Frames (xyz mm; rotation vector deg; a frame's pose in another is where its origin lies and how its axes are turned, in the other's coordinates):
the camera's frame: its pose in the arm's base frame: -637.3 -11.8 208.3 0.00 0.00 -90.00
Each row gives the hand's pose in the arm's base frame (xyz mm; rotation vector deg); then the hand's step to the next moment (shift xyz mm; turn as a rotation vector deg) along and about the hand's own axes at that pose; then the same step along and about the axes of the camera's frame.
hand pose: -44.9 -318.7 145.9 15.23 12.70 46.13
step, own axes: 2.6 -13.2 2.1 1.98 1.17 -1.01
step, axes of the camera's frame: 7.2 11.3 -2.4 -2.38 0.24 -0.77
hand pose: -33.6 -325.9 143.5 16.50 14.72 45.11
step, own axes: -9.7 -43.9 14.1 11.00 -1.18 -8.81
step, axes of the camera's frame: 38.7 26.9 -1.0 -8.57 5.32 -9.91
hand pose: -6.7 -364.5 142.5 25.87 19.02 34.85
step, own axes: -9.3 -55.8 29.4 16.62 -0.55 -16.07
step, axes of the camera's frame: 55.4 31.6 -1.2 -14.70 6.28 -16.71
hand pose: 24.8 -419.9 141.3 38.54 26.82 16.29
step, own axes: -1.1 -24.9 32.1 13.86 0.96 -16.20
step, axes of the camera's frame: 36.1 17.7 6.1 -14.80 3.69 -14.93
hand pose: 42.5 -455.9 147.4 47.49 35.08 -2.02
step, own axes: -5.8 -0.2 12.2 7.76 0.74 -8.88
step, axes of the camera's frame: 9.8 1.2 9.2 -8.29 2.21 -8.12
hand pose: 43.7 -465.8 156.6 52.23 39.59 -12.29
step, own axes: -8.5 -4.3 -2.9 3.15 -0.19 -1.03
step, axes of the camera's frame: 1.3 -9.8 1.4 -1.05 1.86 -2.55
